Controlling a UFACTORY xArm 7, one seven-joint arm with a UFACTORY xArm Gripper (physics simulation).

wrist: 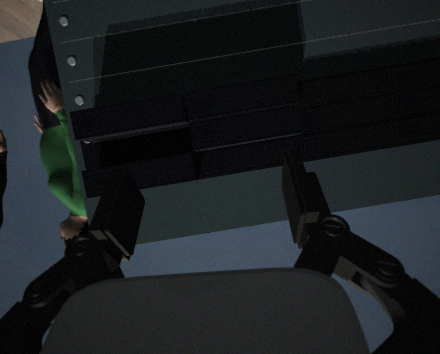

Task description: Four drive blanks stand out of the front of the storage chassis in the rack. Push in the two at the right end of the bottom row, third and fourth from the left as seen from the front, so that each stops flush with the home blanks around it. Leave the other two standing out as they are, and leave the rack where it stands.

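Places are measured from the arm's base along level axes (x ahead, y left, z up), in millimetres.
Pixels of known places: gripper, fingertip midpoint: (207, 176).
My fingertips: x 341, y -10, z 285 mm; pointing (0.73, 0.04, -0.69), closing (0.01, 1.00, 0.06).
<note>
For each thing: its top centre in the pictures, then the offset to it from my fingertips. "spot": a spot on its surface instead.
- dark storage chassis, surface spot: (370, 105) spot: dx +149, dy +167, dz -40 mm
- upper row, surface spot: (130, 118) spot: dx +92, dy -77, dz -61 mm
- lower-row blank, top centre: (157, 183) dx +151, dy -85, dz +7 mm
The rack front (200, 70) fills the upper part of the wrist view, with pale screws down its left edge. The dark storage chassis (370, 105) crosses it, its blanks very dim. At its left end, a blank in the upper row (130, 118) has a pale lower edge, a very dark area (147, 147) lies below it, and a lower-row blank (160, 173) shows a step at its right end. Which blanks stand out, and how far, is hard to tell. My gripper (207, 176) is open and empty, its fingertips over or near the chassis' lower edge; contact cannot be told.
A plain rack panel (210, 210) lies below the chassis. Blue floor (30, 90) shows to the left and below. A figure in green (62, 155) is beside the rack's left edge, and part of another dark figure (2, 175) shows at the far left.
</note>
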